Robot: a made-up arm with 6 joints. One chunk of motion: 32 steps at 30 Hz.
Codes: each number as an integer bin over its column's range. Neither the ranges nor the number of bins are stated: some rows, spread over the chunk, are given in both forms.
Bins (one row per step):
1: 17 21 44 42 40 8
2: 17 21 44 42 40 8
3: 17 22 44 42 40 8
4: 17 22 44 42 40 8
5: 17 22 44 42 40 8
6: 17 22 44 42 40 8
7: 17 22 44 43 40 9
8: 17 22 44 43 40 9
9: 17 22 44 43 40 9
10: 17 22 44 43 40 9
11: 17 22 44 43 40 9
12: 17 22 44 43 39 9
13: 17 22 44 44 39 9
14: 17 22 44 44 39 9
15: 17 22 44 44 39 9
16: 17 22 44 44 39 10
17: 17 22 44 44 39 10
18: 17 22 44 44 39 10
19: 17 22 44 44 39 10
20: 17 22 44 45 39 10
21: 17 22 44 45 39 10
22: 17 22 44 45 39 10
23: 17 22 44 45 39 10
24: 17 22 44 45 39 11
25: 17 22 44 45 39 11
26: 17 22 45 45 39 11
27: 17 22 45 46 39 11
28: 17 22 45 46 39 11
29: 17 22 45 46 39 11
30: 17 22 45 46 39 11
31: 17 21 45 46 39 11
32: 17 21 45 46 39 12
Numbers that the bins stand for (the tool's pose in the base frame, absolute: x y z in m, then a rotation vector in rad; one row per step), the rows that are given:
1: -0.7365 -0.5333 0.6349 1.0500 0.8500 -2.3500
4: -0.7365 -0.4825 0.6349 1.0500 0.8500 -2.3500
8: -0.7365 -0.4825 0.6349 1.1500 0.8500 -2.2500
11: -0.7365 -0.4825 0.6349 1.1500 0.8500 -2.2500
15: -0.7365 -0.4825 0.6349 1.2500 0.7500 -2.2500
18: -0.7365 -0.4825 0.6349 1.2500 0.7500 -2.1500
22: -0.7365 -0.4825 0.6349 1.3500 0.7500 -2.1500
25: -0.7365 -0.4825 0.6349 1.3500 0.7500 -2.0500
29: -0.7365 -0.4825 0.6857 1.4500 0.7500 -2.0500
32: -0.7365 -0.5333 0.6857 1.4500 0.7500 -1.9500
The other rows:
2: -0.7365 -0.5333 0.6349 1.0500 0.8500 -2.3500
3: -0.7365 -0.4825 0.6349 1.0500 0.8500 -2.3500
5: -0.7365 -0.4825 0.6349 1.0500 0.8500 -2.3500
6: -0.7365 -0.4825 0.6349 1.0500 0.8500 -2.3500
7: -0.7365 -0.4825 0.6349 1.1500 0.8500 -2.2500
9: -0.7365 -0.4825 0.6349 1.1500 0.8500 -2.2500
10: -0.7365 -0.4825 0.6349 1.1500 0.8500 -2.2500
12: -0.7365 -0.4825 0.6349 1.1500 0.7500 -2.2500
13: -0.7365 -0.4825 0.6349 1.2500 0.7500 -2.2500
14: -0.7365 -0.4825 0.6349 1.2500 0.7500 -2.2500
16: -0.7365 -0.4825 0.6349 1.2500 0.7500 -2.1500
17: -0.7365 -0.4825 0.6349 1.2500 0.7500 -2.1500
19: -0.7365 -0.4825 0.6349 1.2500 0.7500 -2.1500
20: -0.7365 -0.4825 0.6349 1.3500 0.7500 -2.1500
21: -0.7365 -0.4825 0.6349 1.3500 0.7500 -2.1500
23: -0.7365 -0.4825 0.6349 1.3500 0.7500 -2.1500
24: -0.7365 -0.4825 0.6349 1.3500 0.7500 -2.0500
26: -0.7365 -0.4825 0.6857 1.3500 0.7500 -2.0500
27: -0.7365 -0.4825 0.6857 1.4500 0.7500 -2.0500
28: -0.7365 -0.4825 0.6857 1.4500 0.7500 -2.0500
30: -0.7365 -0.4825 0.6857 1.4500 0.7500 -2.0500
31: -0.7365 -0.5333 0.6857 1.4500 0.7500 -2.0500

